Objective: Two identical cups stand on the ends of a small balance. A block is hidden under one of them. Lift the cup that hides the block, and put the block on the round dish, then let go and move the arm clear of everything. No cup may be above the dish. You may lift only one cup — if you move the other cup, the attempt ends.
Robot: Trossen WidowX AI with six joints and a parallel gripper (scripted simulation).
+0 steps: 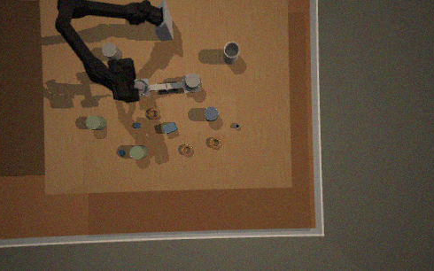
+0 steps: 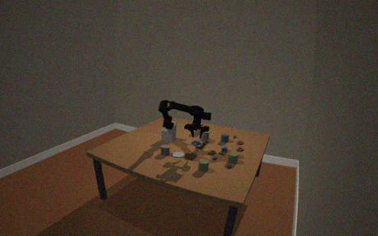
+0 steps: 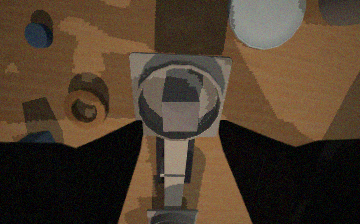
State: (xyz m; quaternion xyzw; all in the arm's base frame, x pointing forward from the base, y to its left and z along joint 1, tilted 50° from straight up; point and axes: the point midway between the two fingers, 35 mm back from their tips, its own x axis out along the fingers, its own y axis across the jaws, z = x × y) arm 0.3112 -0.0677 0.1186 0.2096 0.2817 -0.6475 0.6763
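Right now the pale round dish is 12 cm below my gripper tip, 11 cm to the right of it and 10 cm behind it. Round my gripper tip: blue block: 21 cm ahead, 13 cm to the left, 11 cm below; grey cup: 20 cm behind, 16 cm to the right, 9 cm below.
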